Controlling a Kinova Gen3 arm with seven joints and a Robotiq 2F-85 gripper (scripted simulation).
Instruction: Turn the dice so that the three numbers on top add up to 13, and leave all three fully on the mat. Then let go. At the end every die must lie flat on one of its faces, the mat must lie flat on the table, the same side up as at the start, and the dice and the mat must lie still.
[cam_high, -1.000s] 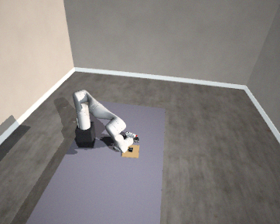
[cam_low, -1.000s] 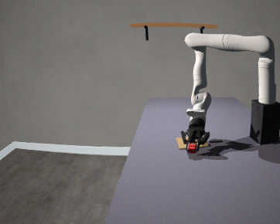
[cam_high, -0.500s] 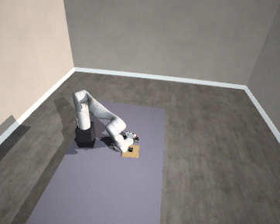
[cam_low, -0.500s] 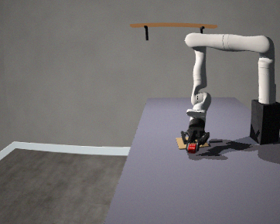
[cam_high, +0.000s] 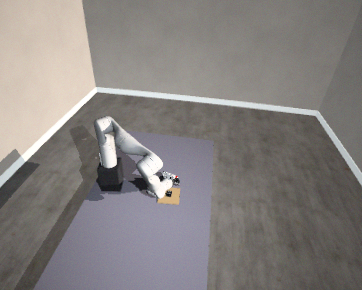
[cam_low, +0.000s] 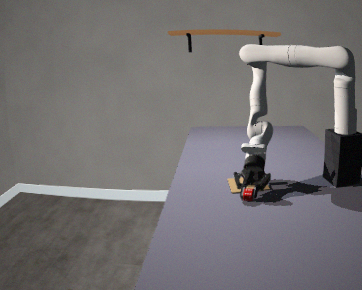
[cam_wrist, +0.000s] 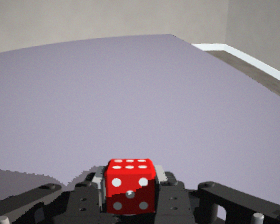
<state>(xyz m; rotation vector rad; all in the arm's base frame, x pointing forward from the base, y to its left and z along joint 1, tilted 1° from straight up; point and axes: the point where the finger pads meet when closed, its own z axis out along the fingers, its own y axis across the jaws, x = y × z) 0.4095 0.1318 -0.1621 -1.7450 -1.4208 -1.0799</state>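
Now: hand right at the red die. Round my hand: black die: 10 mm behind, 140 mm to the right, 10 mm below; then tan mat: 10 mm behind, 140 mm to the right, 20 mm below; then white die: 50 mm behind, 140 mm to the right, 10 mm below.
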